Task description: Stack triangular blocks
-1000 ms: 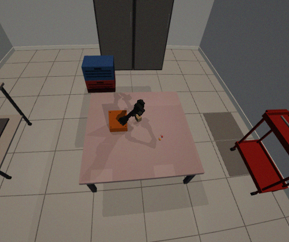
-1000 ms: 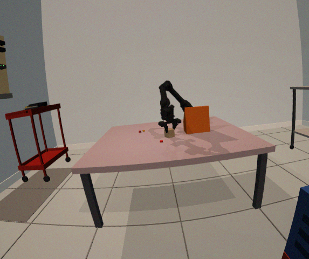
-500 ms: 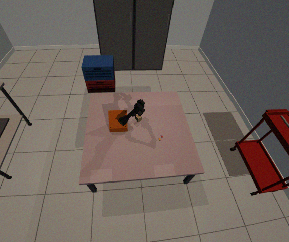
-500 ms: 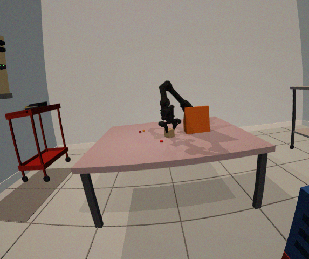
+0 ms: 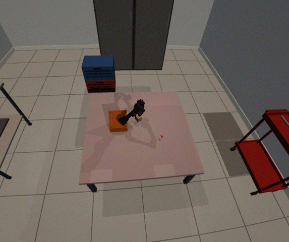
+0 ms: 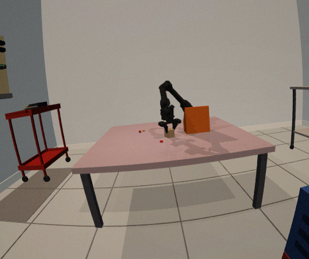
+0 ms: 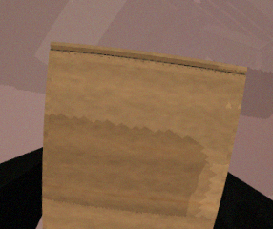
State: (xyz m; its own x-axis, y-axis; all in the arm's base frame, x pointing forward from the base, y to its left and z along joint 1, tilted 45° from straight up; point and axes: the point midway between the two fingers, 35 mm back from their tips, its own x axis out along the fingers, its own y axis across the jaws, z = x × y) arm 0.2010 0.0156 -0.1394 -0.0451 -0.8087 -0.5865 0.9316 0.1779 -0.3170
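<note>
My gripper tip is 1 cm to the right of the tan triangular block and 1 cm below it. Round my gripper tip: orange cube 35 cm to the right, 20 cm ahead, 3 cm below.
</note>
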